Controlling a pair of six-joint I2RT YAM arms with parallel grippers.
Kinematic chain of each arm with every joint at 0, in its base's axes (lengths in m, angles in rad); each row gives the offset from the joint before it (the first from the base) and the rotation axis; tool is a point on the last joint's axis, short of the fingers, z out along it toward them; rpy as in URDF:
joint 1: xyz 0 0 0.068 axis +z
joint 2: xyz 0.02 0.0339 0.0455 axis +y
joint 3: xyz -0.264 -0.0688 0 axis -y
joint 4: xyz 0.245 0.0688 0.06 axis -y
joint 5: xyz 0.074 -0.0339 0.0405 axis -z
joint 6: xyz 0.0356 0 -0.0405 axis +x
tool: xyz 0 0 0 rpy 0 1.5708 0
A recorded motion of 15 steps. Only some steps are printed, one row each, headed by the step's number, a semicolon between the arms.
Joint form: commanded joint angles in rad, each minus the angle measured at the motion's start. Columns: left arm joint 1, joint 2, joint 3, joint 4, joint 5, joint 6; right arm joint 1, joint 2, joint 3, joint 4, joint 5, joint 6.
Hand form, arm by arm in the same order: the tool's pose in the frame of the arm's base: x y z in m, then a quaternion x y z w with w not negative. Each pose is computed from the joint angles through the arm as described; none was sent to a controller.
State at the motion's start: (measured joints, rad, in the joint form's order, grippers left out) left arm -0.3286 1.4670 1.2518 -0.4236 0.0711 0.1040; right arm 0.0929 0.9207 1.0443 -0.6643 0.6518 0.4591
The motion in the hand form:
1: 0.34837 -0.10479 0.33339 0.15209 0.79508 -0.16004 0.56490; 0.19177 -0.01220 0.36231 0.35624 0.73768 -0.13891 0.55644
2: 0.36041 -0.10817 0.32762 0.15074 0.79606 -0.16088 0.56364; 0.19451 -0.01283 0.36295 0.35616 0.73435 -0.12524 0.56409
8: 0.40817 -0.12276 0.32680 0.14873 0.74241 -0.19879 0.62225; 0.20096 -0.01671 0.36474 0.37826 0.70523 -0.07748 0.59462
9: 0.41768 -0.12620 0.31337 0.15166 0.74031 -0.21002 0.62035; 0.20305 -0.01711 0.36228 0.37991 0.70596 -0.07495 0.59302
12: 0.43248 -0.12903 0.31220 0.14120 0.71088 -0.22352 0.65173; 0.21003 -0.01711 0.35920 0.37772 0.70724 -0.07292 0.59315
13: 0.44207 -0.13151 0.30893 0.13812 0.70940 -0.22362 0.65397; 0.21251 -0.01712 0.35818 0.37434 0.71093 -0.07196 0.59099
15: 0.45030 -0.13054 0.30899 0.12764 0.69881 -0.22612 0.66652; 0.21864 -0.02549 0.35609 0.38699 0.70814 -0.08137 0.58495
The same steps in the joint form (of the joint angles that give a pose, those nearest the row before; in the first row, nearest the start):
1: 0.0540 0.0592 -0.0032 0.3800 0.1099 -0.1313; -0.0375 0.0073 -0.0226 0.1089 0.0433 0.0547
2: 0.0541 0.1080 0.0227 0.4004 0.1099 -0.1346; -0.0452 0.0104 -0.0272 0.1409 0.0173 0.0563
8: 0.0556 0.2877 0.1440 0.6314 0.1603 -0.1806; -0.0745 0.0120 -0.0517 0.2545 -0.0411 0.1099
9: 0.0556 0.3335 0.1441 0.6808 0.1817 -0.1913; -0.0775 0.0180 -0.0579 0.2623 -0.0473 0.1161
12: 0.0586 0.3935 0.1746 0.8055 0.1851 -0.2251; -0.0791 0.0410 -0.0625 0.2915 -0.0550 0.1131
13: 0.0587 0.4332 0.2113 0.8147 0.1805 -0.2297; -0.0806 0.0502 -0.0610 0.2946 -0.0641 0.1085
15: 0.0648 0.4642 0.2375 0.8559 0.1728 -0.2481; -0.1204 0.0777 -0.0534 0.3023 -0.0734 0.1115

